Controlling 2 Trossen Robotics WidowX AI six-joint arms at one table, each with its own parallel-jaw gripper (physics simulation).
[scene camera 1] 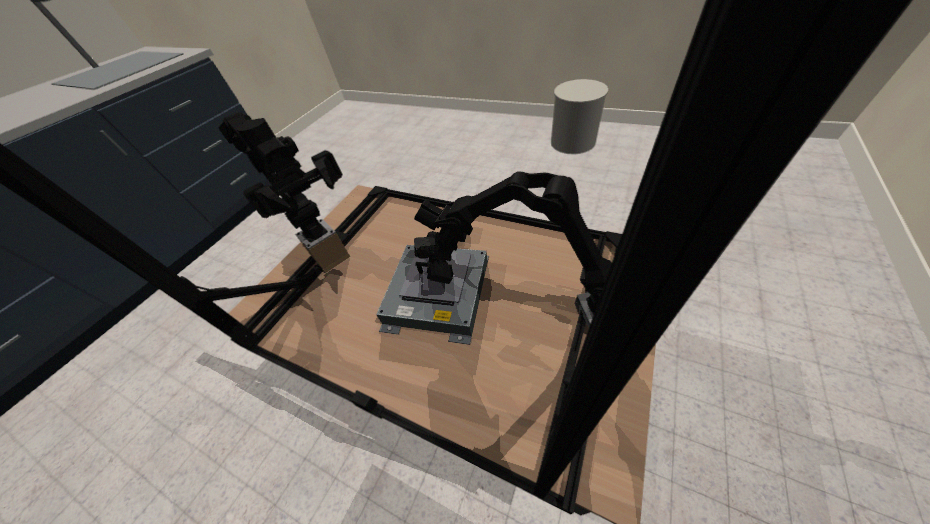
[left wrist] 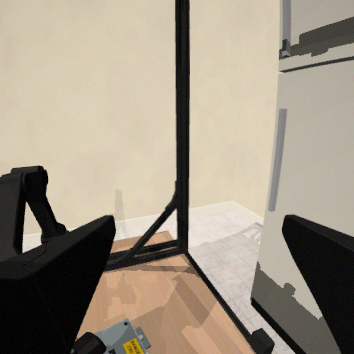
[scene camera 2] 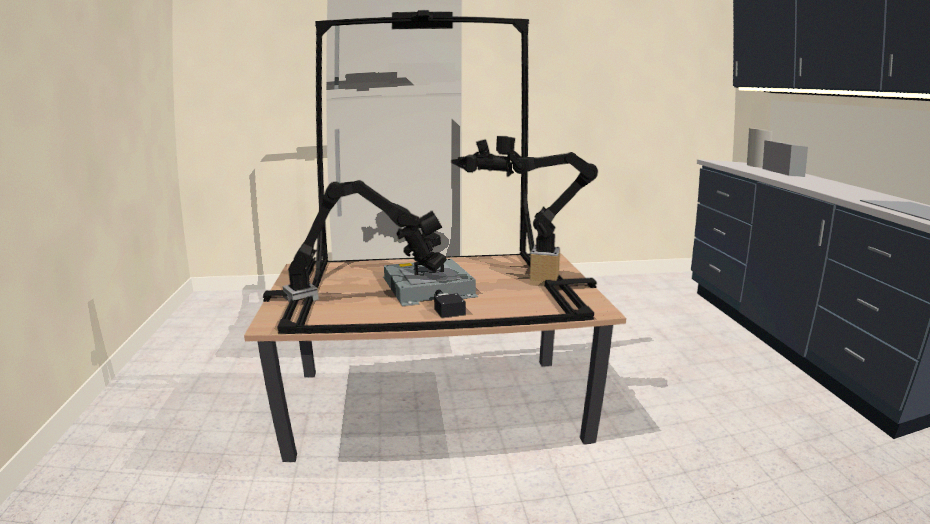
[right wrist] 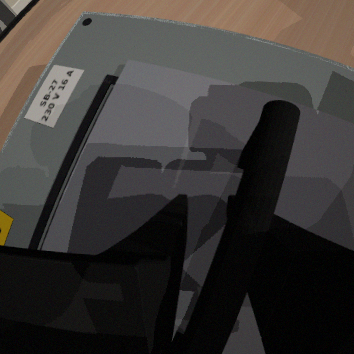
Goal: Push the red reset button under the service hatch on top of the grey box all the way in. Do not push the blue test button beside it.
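Observation:
The grey box (scene camera 1: 421, 316) (scene camera 2: 411, 294) (right wrist: 175, 38) lies flat in the middle of the table; its corner also shows in the left wrist view (left wrist: 116, 333). Its lighter grey service hatch (scene camera 1: 469, 270) (right wrist: 147, 105) covers the top and carries a black bar handle (right wrist: 270, 140). My right gripper (scene camera 1: 434, 281) (scene camera 2: 432, 265) (right wrist: 206, 203) is down on the hatch, shut on that handle. The red and blue buttons are hidden under the hatch. My left gripper (scene camera 1: 328, 168) (scene camera 2: 458, 162) (left wrist: 199, 223) is open and empty, high above the table, away from the box.
A black frame rail (scene camera 1: 375, 402) runs around the table. A small black block (scene camera 2: 449, 304) sits at the table edge by the box. The left arm stands on a tan pedestal (scene camera 1: 328, 250) (scene camera 2: 543, 266). A grey bin (scene camera 1: 578, 114) and dark drawers (scene camera 2: 712, 234) stand on the floor.

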